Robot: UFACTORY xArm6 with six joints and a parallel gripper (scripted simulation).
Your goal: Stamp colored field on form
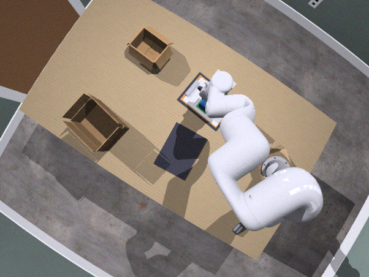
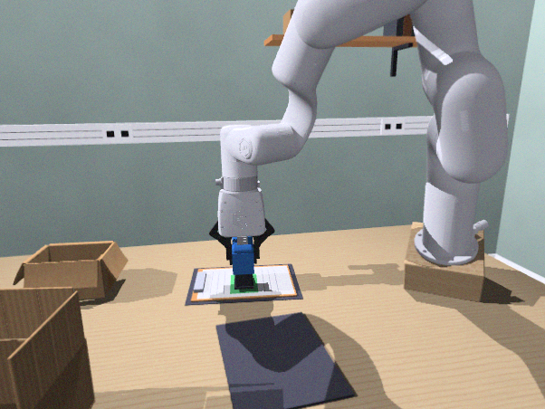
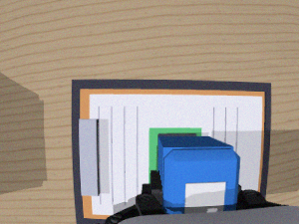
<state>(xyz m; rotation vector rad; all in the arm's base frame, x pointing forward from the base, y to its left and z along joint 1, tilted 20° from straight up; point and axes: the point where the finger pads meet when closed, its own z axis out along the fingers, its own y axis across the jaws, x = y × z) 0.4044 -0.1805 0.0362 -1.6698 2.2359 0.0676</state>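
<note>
My gripper is now 5 cm above the black stamp base. Also, from my hand: clipboard with form 7 cm below, 1 cm to the right, 1 cm ahead; then dark mat 27 cm to the left, 7 cm below, 2 cm ahead; then blue stamp 2 cm below.
</note>
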